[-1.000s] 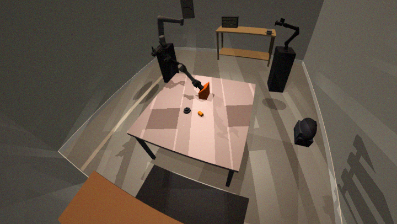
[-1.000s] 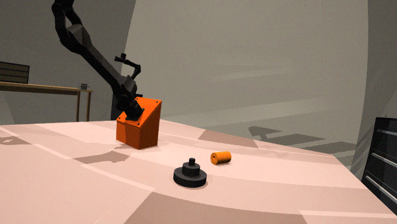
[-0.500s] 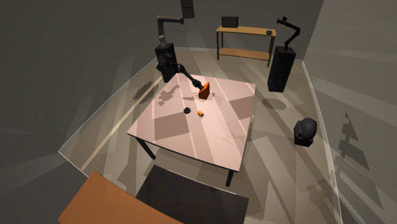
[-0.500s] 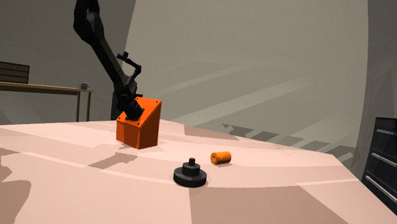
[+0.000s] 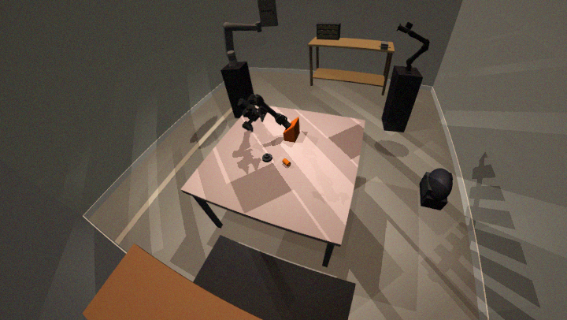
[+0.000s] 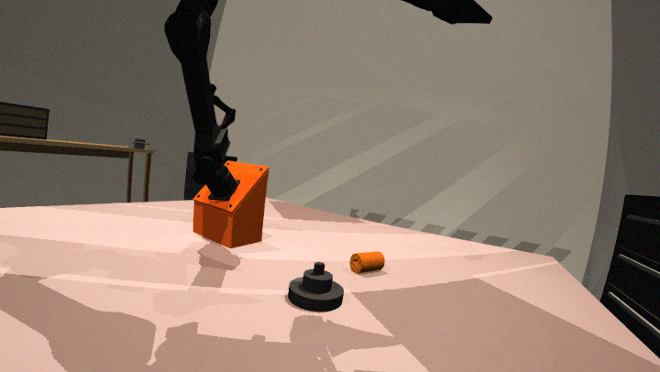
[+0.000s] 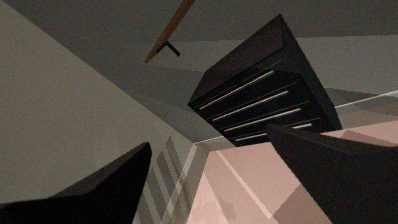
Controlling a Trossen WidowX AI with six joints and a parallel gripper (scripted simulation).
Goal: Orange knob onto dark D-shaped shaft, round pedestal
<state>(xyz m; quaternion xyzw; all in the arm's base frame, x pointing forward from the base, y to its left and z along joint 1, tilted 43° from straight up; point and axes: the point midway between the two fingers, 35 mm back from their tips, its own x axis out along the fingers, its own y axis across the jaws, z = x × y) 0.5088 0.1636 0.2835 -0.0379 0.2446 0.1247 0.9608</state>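
My gripper tip is now 160 mm past the orange knob, 100 mm to the right of it and 470 mm above it. Round my gripper tip: dark round pedestal 190 mm behind, 70 mm to the right, 460 mm below.
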